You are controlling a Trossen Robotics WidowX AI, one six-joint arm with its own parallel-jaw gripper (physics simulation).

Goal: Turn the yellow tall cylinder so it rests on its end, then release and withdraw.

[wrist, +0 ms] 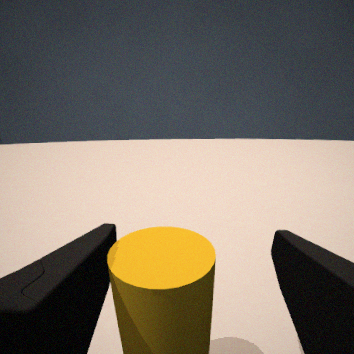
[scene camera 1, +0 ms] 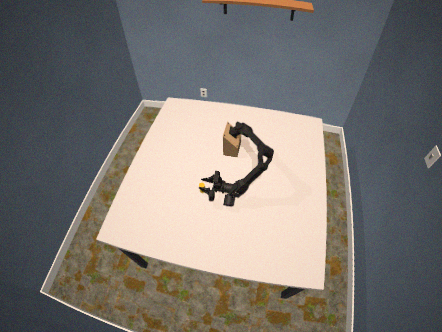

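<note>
The yellow tall cylinder (scene camera 1: 202, 185) (wrist: 162, 260) stands upright on the white table (scene camera 1: 165, 225) (wrist: 240, 180), its round top face up; its lower end is cut off in the wrist view. My gripper (scene camera 1: 202, 183) (wrist: 195, 238) is open, with one finger on each side of the cylinder. In the wrist view the left finger is right beside the cylinder, touching or nearly so, while a wide gap separates the cylinder from the right finger.
A brown wooden block (scene camera 1: 231, 146) stands at the arm's base, behind the gripper in scene camera 1. The table's left edge is beyond the cylinder. An orange shelf (scene camera 1: 260, 5) hangs on the blue back wall, well away from the arm.
</note>
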